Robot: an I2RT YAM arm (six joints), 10 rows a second.
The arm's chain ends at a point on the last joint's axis. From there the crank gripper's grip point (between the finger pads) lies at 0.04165 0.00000 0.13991 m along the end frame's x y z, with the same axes.
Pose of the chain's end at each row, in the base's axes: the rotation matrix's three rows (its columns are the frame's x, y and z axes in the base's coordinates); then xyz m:
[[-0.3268, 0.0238, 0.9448], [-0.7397, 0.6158, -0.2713], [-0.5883, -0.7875, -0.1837]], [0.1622, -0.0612, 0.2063]
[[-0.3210, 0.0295, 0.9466], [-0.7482, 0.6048, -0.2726], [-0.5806, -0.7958, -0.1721]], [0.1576, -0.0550, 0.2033]
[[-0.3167, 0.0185, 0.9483], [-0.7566, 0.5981, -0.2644], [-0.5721, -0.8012, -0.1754]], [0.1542, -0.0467, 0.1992]
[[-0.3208, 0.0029, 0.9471], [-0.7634, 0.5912, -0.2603], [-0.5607, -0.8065, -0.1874]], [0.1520, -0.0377, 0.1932]
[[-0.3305, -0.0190, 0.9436], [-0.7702, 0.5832, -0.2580], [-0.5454, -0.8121, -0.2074]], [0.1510, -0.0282, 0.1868]
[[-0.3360, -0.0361, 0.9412], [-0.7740, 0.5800, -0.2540], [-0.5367, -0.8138, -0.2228]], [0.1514, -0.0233, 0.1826]
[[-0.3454, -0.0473, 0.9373], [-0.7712, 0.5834, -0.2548], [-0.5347, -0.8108, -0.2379]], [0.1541, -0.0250, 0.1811]
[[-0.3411, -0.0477, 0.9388], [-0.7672, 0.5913, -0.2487], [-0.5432, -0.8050, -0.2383]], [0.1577, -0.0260, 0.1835]
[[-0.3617, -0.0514, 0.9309], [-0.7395, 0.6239, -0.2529], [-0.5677, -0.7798, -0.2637]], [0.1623, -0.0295, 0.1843]
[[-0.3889, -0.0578, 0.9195], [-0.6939, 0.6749, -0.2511], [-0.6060, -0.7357, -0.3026]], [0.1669, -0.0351, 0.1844]
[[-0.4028, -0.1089, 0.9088], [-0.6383, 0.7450, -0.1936], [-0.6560, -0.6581, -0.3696]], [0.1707, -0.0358, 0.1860]
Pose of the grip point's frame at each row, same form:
[[-0.3268, 0.0238, 0.9448], [-0.7397, 0.6158, -0.2713], [-0.5883, -0.7875, -0.1837]], [0.2808, -0.1300, 0.1561]
[[-0.3210, 0.0295, 0.9466], [-0.7482, 0.6048, -0.2726], [-0.5806, -0.7958, -0.1721]], [0.2767, -0.1243, 0.1550]
[[-0.3167, 0.0185, 0.9483], [-0.7566, 0.5981, -0.2644], [-0.5721, -0.8012, -0.1754]], [0.2737, -0.1152, 0.1508]
[[-0.3208, 0.0029, 0.9471], [-0.7634, 0.5912, -0.2603], [-0.5607, -0.8065, -0.1874]], [0.2711, -0.1059, 0.1436]
[[-0.3305, -0.0190, 0.9436], [-0.7702, 0.5832, -0.2580], [-0.5454, -0.8121, -0.2074]], [0.2693, -0.0964, 0.1351]
[[-0.3360, -0.0361, 0.9412], [-0.7740, 0.5800, -0.2540], [-0.5367, -0.8138, -0.2228]], [0.2691, -0.0911, 0.1291]
[[-0.3454, -0.0473, 0.9373], [-0.7712, 0.5834, -0.2548], [-0.5347, -0.8108, -0.2379]], [0.2709, -0.0928, 0.1255]
[[-0.3411, -0.0477, 0.9388], [-0.7672, 0.5913, -0.2487], [-0.5432, -0.8050, -0.2383]], [0.2748, -0.0927, 0.1275]
[[-0.3617, -0.0514, 0.9309], [-0.7395, 0.6239, -0.2529], [-0.5677, -0.7798, -0.2637]], [0.2775, -0.0957, 0.1238]
[[-0.3889, -0.0578, 0.9195], [-0.6939, 0.6749, -0.2511], [-0.6060, -0.7357, -0.3026]], [0.2793, -0.0991, 0.1168]
[[-0.4028, -0.1089, 0.9088], [-0.6383, 0.7450, -0.1936], [-0.6560, -0.6581, -0.3696]], [0.2811, -0.0895, 0.1070]

